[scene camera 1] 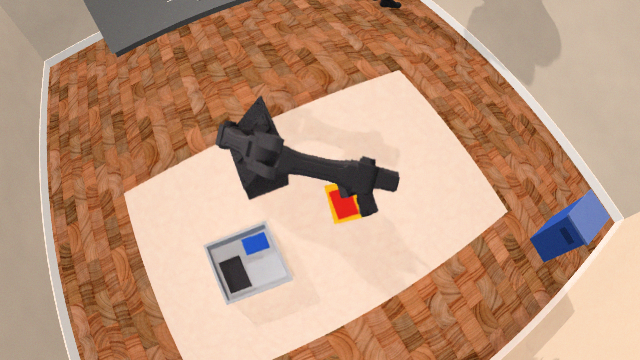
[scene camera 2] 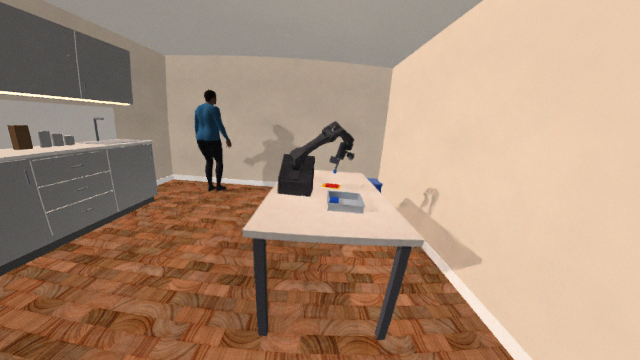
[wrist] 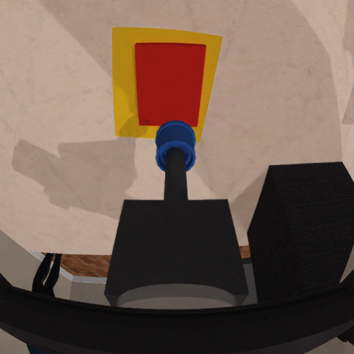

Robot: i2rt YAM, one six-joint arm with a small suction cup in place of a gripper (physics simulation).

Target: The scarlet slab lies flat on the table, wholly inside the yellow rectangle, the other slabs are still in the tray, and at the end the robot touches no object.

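Places are measured from the arm's base along level axes (x right, y down, z ahead), in metres.
Where they show: hand, tool point: [scene camera 2: 334, 173]; arm's base, link origin: [scene camera 2: 295, 167].
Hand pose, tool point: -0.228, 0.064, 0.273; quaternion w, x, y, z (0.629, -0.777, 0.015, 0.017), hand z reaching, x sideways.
Note:
Things, the pixels of their centre, and the offset from my tool point, as dx, dy, dz. "spot": a spot on its surface instead. Level surfaces: height alone.
- scarlet slab, body centre: [scene camera 1: 343, 203] [scene camera 2: 331, 185] -0.007, +0.111, -0.011
- yellow rectangle, surface spot: [scene camera 1: 346, 220] spot: +0.009, +0.116, +0.051
- blue slab, body centre: [scene camera 1: 255, 243] [scene camera 2: 334, 199] +0.335, +0.109, +0.019
- black slab, body centre: [scene camera 1: 234, 274] +0.443, +0.109, +0.101
- grey tray, body centre: [scene camera 1: 247, 264] [scene camera 2: 344, 201] +0.387, +0.091, +0.084
- table, surface height: dy +0.117
The scarlet slab [scene camera 1: 342, 204] [scene camera 2: 331, 186] [wrist: 170, 82] lies flat on the table, with yellow showing on all its sides in the wrist view, inside the yellow rectangle [scene camera 1: 346, 220] [wrist: 123, 82]. My suction cup [scene camera 2: 335, 171] [wrist: 175, 137] is open, holds nothing and hangs above the table, apart from the slab; the arm hides it in scene camera 1. A blue slab [scene camera 1: 255, 243] [scene camera 2: 333, 200] and a black slab [scene camera 1: 235, 274] lie in the grey tray [scene camera 1: 260, 295] [scene camera 2: 345, 209]. The black slab does not show in scene camera 2.
The arm's black base [scene camera 1: 260, 185] [scene camera 2: 296, 180] stands at one long edge of the table [scene camera 1: 425, 225] [scene camera 2: 300, 225]. The tray's raised walls stand near the arm. A blue box [scene camera 1: 570, 227] [scene camera 2: 375, 184] is beyond the table. A person [scene camera 2: 209, 122] stands behind it at the left.

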